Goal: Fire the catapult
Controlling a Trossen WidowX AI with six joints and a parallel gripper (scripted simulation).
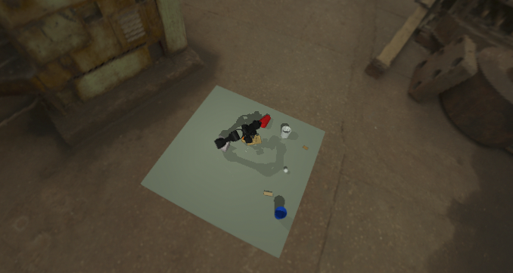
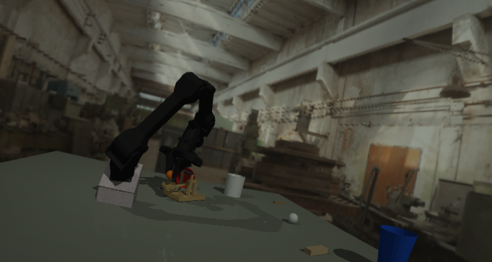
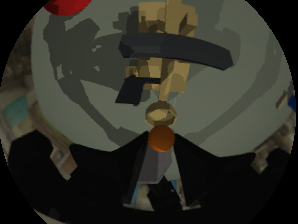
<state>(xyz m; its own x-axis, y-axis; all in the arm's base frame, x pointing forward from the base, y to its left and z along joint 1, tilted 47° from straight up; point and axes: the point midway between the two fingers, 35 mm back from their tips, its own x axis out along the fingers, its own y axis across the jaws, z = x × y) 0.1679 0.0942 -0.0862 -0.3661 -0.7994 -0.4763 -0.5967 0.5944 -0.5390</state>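
My gripper tip is 10 mm below the orange ball. From my gripper tip the other things lie so: white mug (340 mm ahead, 260 mm to the left, 60 mm below); then white ball (470 mm ahead, 110 mm to the right, 70 mm below); then catapult (50 mm to the left, 40 mm ahead, 30 mm below).
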